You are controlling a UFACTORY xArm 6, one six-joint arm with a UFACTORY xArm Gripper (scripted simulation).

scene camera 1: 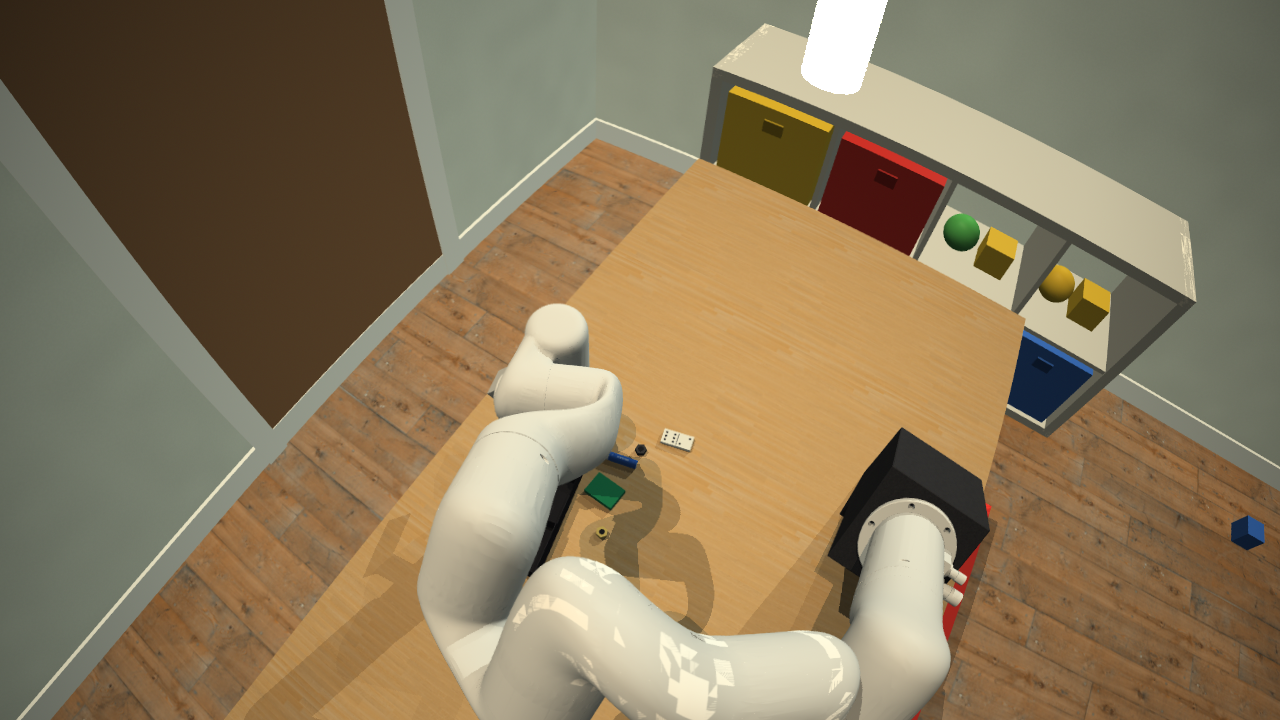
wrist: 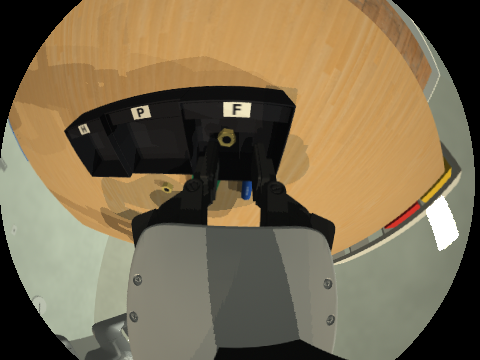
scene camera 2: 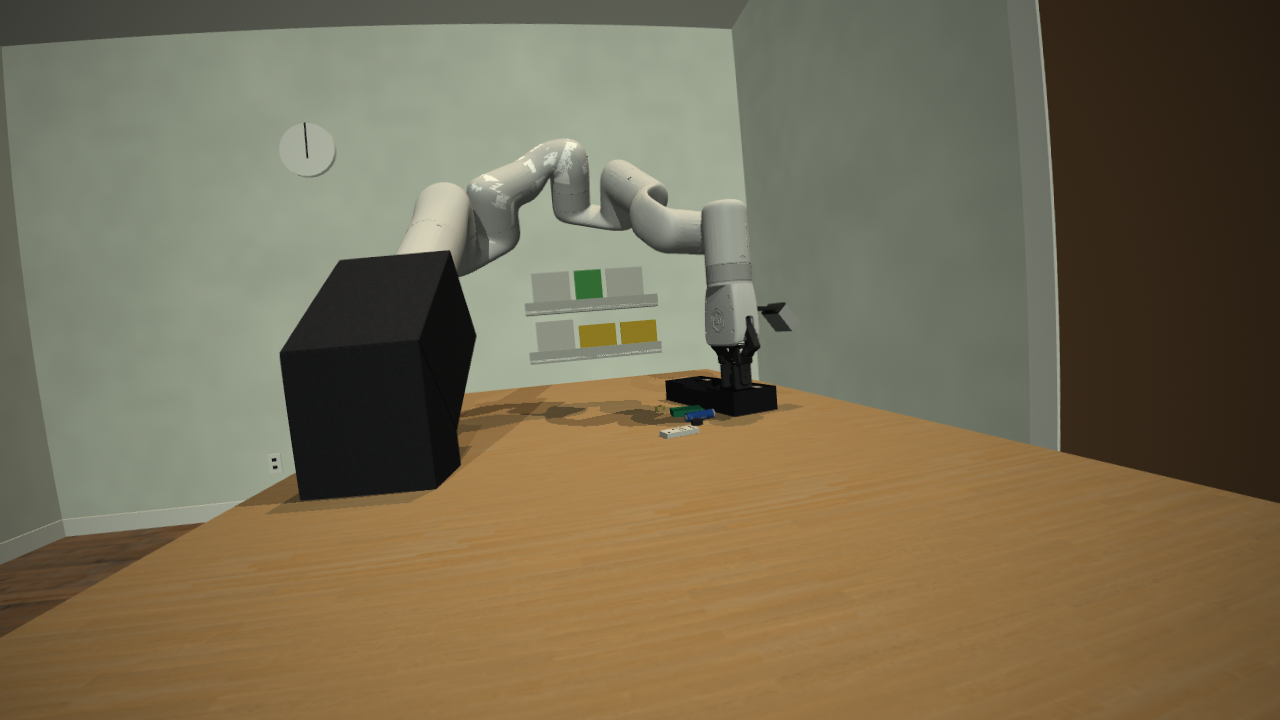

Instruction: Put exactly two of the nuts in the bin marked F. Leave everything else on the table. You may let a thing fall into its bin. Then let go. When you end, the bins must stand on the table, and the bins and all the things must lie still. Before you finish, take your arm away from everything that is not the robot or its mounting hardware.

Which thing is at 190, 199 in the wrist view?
My gripper.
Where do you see a green block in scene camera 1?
602, 489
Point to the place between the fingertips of my gripper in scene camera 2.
736, 387
